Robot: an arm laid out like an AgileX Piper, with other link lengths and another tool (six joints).
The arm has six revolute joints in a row. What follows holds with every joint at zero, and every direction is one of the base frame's. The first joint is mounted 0.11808 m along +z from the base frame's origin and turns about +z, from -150 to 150 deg. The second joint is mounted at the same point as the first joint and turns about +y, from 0 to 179.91 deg. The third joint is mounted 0.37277 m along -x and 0.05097 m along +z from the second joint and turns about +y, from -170 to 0 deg. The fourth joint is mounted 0.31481 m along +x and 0.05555 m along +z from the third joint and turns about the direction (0.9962, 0, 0.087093), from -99.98 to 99.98 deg. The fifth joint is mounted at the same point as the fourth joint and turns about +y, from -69.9 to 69.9 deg. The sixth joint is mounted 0.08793 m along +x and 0.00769 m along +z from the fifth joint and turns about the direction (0.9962, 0, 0.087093), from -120 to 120 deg. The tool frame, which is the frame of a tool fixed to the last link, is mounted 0.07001 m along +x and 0.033 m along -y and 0.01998 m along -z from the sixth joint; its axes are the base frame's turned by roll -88.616, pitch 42.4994 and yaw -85.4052 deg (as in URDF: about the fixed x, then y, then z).
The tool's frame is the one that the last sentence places.
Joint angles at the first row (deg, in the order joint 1, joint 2, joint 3, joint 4, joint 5, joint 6):
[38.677, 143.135, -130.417, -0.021, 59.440, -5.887]
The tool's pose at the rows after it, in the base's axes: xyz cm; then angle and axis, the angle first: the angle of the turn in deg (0 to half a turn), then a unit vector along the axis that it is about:
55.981, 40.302, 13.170, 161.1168, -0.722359, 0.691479, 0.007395
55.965, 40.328, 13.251, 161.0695, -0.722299, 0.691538, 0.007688
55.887, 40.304, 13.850, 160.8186, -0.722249, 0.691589, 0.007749
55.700, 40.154, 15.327, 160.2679, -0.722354, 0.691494, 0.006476
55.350, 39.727, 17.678, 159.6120, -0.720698, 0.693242, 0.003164
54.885, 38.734, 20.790, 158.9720, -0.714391, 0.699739, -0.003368
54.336, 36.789, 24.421, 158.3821, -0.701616, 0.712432, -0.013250
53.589, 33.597, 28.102, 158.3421, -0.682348, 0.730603, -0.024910
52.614, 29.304, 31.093, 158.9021, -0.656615, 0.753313, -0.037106
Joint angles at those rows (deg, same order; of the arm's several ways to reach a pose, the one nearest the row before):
[38.694, 143.305, -130.504, 0.026, 59.241, -5.863]
[38.712, 143.273, -130.583, 0.059, 59.310, -5.844]
[38.729, 142.791, -130.654, 0.091, 59.614, -5.820]
[38.747, 141.550, -130.716, 0.001, 60.352, -5.775]
[38.723, 139.527, -130.759, -0.385, 61.729, -5.403]
[38.471, 136.738, -130.682, -1.254, 63.750, -4.420]
[37.682, 132.933, -129.662, -2.527, 65.889, -2.949]
[36.084, 127.984, -126.864, -3.923, 67.936, -1.399]
[33.602, 122.212, -121.793, -5.289, 69.107, 0.151]

